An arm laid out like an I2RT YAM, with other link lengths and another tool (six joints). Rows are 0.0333 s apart.
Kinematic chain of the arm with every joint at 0, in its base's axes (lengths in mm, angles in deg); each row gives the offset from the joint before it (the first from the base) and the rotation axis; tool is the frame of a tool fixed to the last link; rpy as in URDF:
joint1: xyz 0 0 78.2 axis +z
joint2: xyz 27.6 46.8 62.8 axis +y
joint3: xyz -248.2 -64.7 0 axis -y
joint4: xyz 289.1 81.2 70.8 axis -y
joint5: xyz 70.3 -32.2 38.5 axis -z
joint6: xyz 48.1 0 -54.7 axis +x
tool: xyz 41 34 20 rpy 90.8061 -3.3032 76.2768
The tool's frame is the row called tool.
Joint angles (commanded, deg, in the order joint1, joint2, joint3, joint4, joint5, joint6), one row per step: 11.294 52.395 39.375 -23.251 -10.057 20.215; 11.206 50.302 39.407 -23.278 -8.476 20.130; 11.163 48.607 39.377 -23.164 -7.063 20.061; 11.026 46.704 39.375 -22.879 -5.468 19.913; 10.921 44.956 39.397 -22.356 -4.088 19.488; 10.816 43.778 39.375 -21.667 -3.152 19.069; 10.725 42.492 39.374 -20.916 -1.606 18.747; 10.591 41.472 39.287 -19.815 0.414 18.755; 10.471 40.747 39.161 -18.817 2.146 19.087; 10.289 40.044 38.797 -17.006 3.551 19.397; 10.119 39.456 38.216 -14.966 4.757 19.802; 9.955 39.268 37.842 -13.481 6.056 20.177; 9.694 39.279 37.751 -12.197 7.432 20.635; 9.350 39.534 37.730 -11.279 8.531 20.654
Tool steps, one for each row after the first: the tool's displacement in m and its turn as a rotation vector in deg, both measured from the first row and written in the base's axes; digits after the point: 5 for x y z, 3 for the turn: -0.00303 -0.00340 0.00964 -0.550 -2.262 -1.331; -0.00561 -0.00623 0.01725 -1.021 -4.178 -2.518; -0.00842 -0.00986 0.02634 -1.534 -6.521 -3.944; -0.01125 -0.01286 0.03541 -2.090 -9.010 -5.050; -0.01300 -0.01497 0.04204 -2.491 -11.003 -5.802; -0.01474 -0.01801 0.04938 -3.057 -13.191 -7.152; -0.01515 -0.02196 0.05588 -3.547 -15.307 -9.157; -0.01512 -0.02550 0.06073 -3.686 -16.888 -11.055; -0.01468 -0.02875 0.06595 -3.501 -18.976 -12.765; -0.01400 -0.03165 0.06973 -3.126 -20.925 -14.333; -0.01259 -0.03453 0.07183 -3.002 -22.168 -15.922; -0.01073 -0.03800 0.07477 -2.865 -23.287 -17.709; -0.00843 -0.04116 0.07598 -3.176 -23.955 -19.106
